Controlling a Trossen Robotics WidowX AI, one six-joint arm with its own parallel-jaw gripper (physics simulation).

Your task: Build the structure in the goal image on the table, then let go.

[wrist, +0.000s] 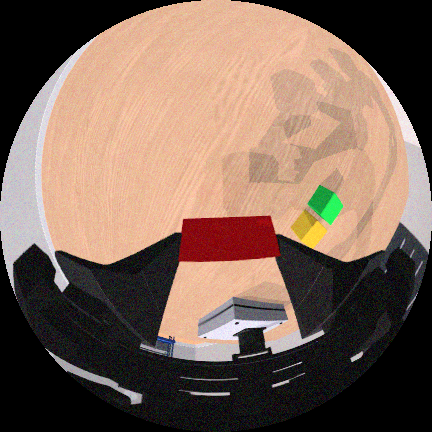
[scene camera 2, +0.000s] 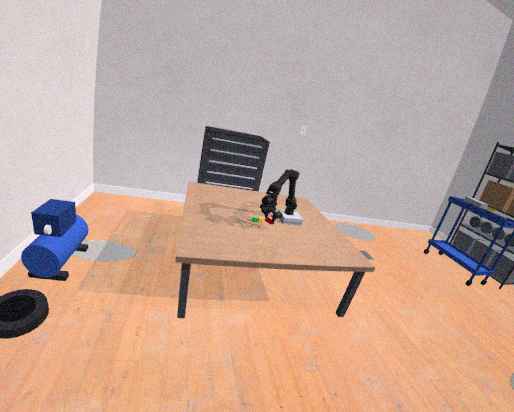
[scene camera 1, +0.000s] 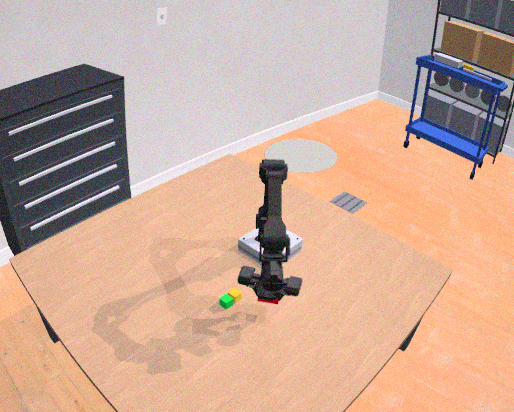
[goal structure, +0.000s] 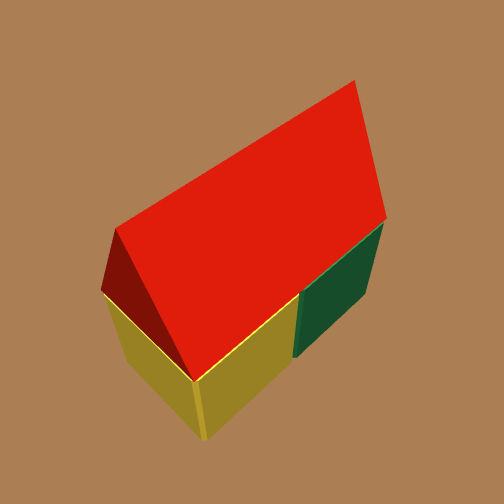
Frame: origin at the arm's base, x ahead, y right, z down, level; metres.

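Seen in the pictures: gripper, fingertip midpoint: [wrist: 228,239] [scene camera 2: 269,220]; arm's base at its link origin: [wrist: 248,331] [scene camera 2: 289,213].
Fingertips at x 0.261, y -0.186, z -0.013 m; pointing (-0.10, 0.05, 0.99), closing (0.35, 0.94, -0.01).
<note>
Pixels of each thing's middle, then the offset from my fingertips to it. Level surfaces: height alone.
- wide red block at the middle of its body: [wrist: 227,246] [scene camera 1: 269,296] [scene camera 2: 270,221] dx -0.010, dy +0.004, dz +0.004 m
- table at its surface level: dz +0.068 m
- small green cube at the middle of its body: [wrist: 325,204] [scene camera 1: 226,301] [scene camera 2: 255,219] dx +0.058, dy +0.122, dz +0.052 m
- small yellow cube at the middle of its body: [wrist: 308,228] [scene camera 1: 234,295] [scene camera 2: 260,219] dx +0.017, dy +0.118, dz +0.052 m
A wide red block [scene camera 1: 268,301] [scene camera 2: 270,221] [wrist: 229,239] is between the two fingers of my gripper [scene camera 1: 269,297] [scene camera 2: 269,217] [wrist: 228,239]. The gripper is shut on it, with a finger against each end, and the block appears to be held a little above the table [scene camera 1: 310,350] [scene camera 2: 280,250] [wrist: 150,125]. A small green cube [scene camera 1: 226,301] [scene camera 2: 255,219] [wrist: 325,205] and a small yellow cube [scene camera 1: 235,295] [scene camera 2: 260,220] [wrist: 309,230] rest on the table close beside each other, to the right of the gripper in the wrist view. Whether they touch is too small to tell.
The arm's light grey base [scene camera 1: 295,245] [scene camera 2: 293,220] [wrist: 242,320] is behind the gripper. A dark drawer cabinet [scene camera 1: 65,150] [scene camera 2: 234,159] stands beyond the table. A blue cart [scene camera 1: 447,141] [scene camera 2: 462,259] and a blue compressor [scene camera 2: 60,245] stand on the floor.
</note>
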